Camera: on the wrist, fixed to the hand. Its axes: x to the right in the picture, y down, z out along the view.
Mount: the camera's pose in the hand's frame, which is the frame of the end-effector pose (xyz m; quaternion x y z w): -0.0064 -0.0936 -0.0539 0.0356 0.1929 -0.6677 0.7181
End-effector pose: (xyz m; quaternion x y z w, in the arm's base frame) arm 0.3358 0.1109 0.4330 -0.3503 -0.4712 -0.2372 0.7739
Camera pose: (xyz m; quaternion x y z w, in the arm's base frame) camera 0.2980 0.0098 0.4404 0.1364 -0.4314 -0.7379 0.5008
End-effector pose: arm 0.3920 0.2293 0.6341 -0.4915 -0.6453 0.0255 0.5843
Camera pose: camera 0.3764 0.1476 0.7033 0.0938 -0.6779 -0.4437 0.5786
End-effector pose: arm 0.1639 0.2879 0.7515 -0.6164 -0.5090 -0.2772 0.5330
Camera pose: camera 0.0862 0.2271 0.7959 -0.0303 -0.6842 -0.6557 0.3178
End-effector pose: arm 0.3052 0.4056 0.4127 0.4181 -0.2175 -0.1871 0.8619
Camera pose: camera 0.3153 0.3890 0.3063 0.5122 0.2826 -0.6215 0.5211
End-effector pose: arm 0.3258 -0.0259 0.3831 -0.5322 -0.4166 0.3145 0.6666
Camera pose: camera 0.3686 -0.0776 0.4680 -0.1409 -0.5147 -0.3071 0.7880
